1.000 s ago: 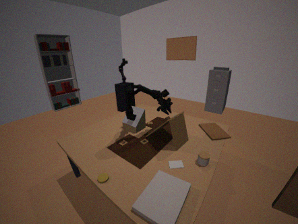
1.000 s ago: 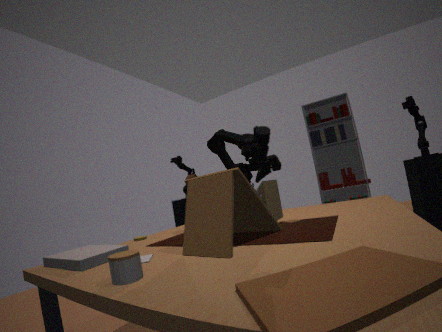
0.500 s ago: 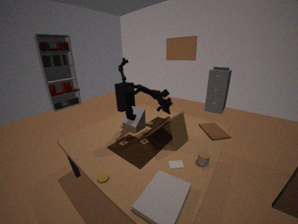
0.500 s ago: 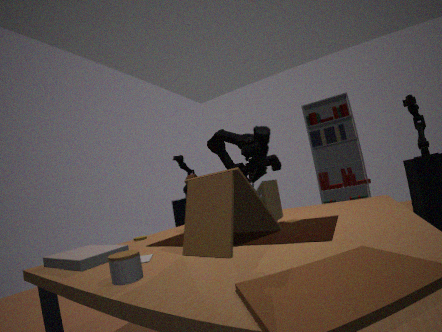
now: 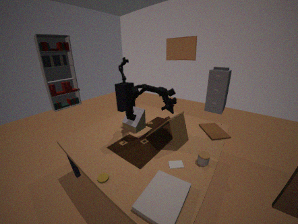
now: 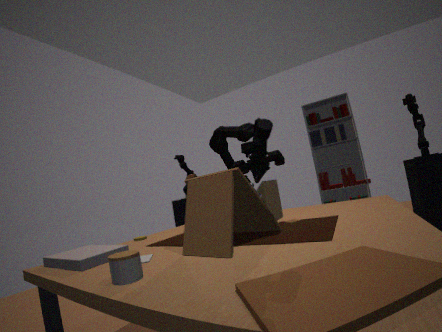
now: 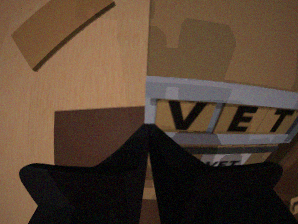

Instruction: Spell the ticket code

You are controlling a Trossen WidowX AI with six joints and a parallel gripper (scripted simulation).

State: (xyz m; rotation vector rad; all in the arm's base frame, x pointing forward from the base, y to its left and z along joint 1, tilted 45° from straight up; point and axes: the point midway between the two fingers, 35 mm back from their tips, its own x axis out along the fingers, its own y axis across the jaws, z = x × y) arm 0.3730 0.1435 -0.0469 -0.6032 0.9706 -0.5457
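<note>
The tile marked v is 1 cm ahead of my gripper tip, 4 cm to the right of it and 3 cm below it. Also, from my gripper tip: tile marked e 10 cm to the right, 3 cm below; white ticket 7 cm behind, 10 cm to the right, 10 cm below; tile marked t 1 cm behind, 15 cm to the right, 3 cm below.
</note>
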